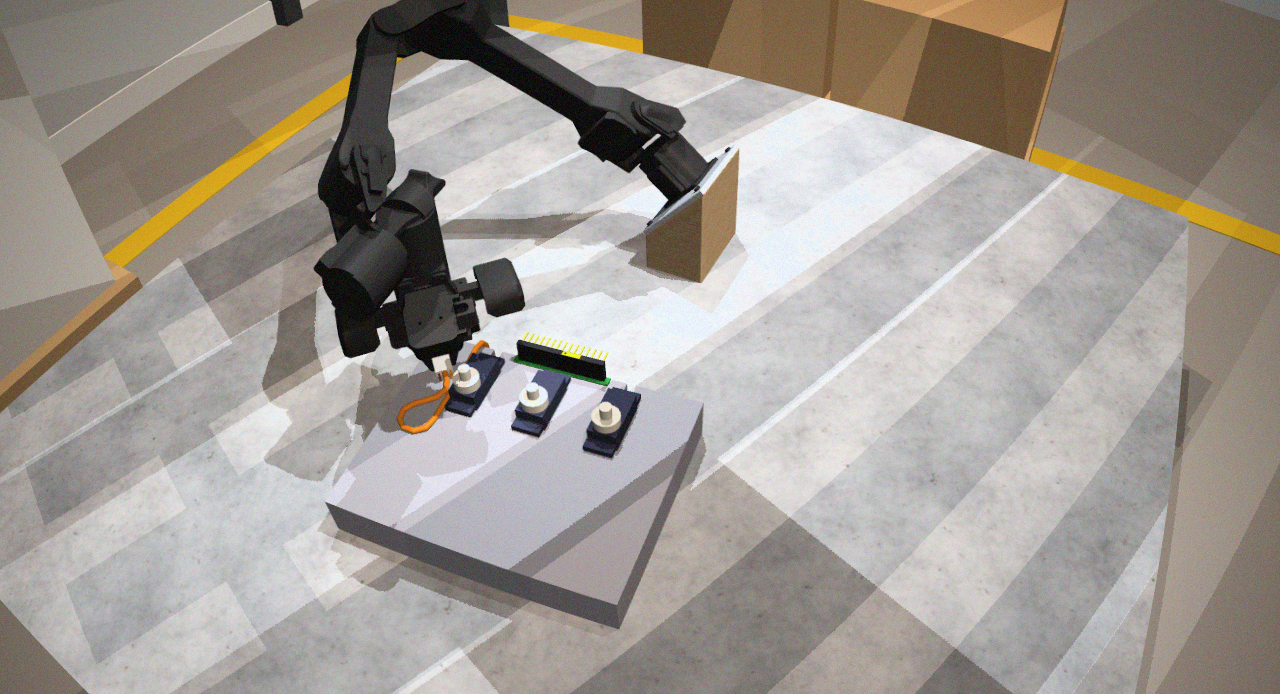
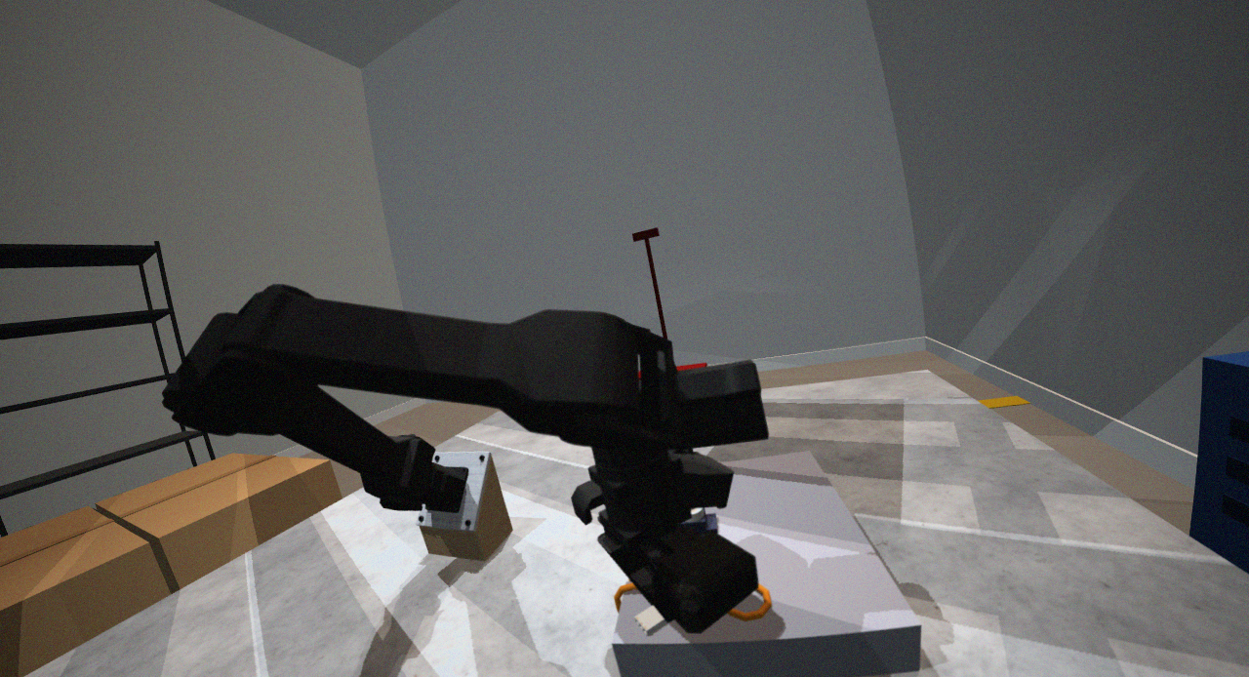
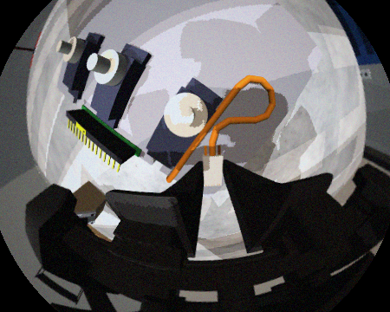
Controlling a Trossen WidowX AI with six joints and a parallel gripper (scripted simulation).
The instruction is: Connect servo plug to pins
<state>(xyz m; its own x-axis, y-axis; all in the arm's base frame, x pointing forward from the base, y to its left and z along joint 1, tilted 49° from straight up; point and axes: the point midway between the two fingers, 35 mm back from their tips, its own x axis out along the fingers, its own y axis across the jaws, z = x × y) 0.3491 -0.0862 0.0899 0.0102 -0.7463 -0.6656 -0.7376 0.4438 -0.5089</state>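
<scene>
The yellow band lies 6 cm behind my gripper tip, 13 cm to the left of it and 2 cm above it. From my gripper tip the other things lie so: grey holder block 10 cm ahead, 13 cm to the left, 3 cm below.
</scene>
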